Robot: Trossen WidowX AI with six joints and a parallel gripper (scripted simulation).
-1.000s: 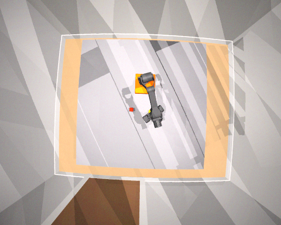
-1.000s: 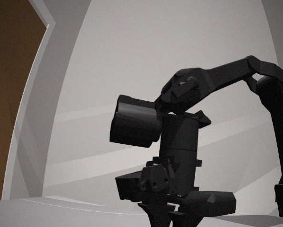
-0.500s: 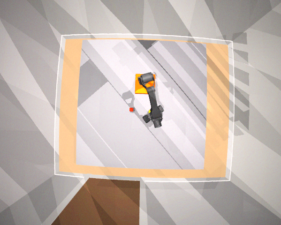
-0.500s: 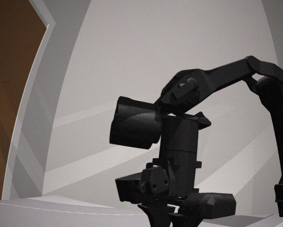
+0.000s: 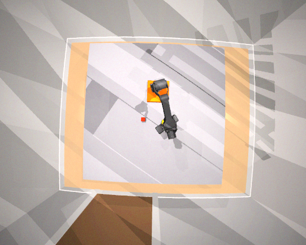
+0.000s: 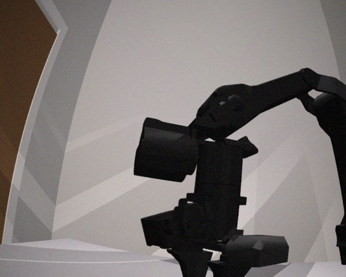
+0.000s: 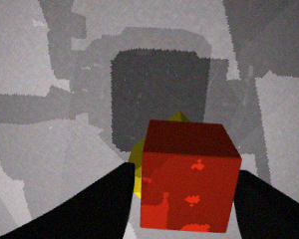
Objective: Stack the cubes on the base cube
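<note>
Now: the yellow base cube 4 cm below my gripper tip, 2 cm behind it and 1 cm to the right of it.
</note>
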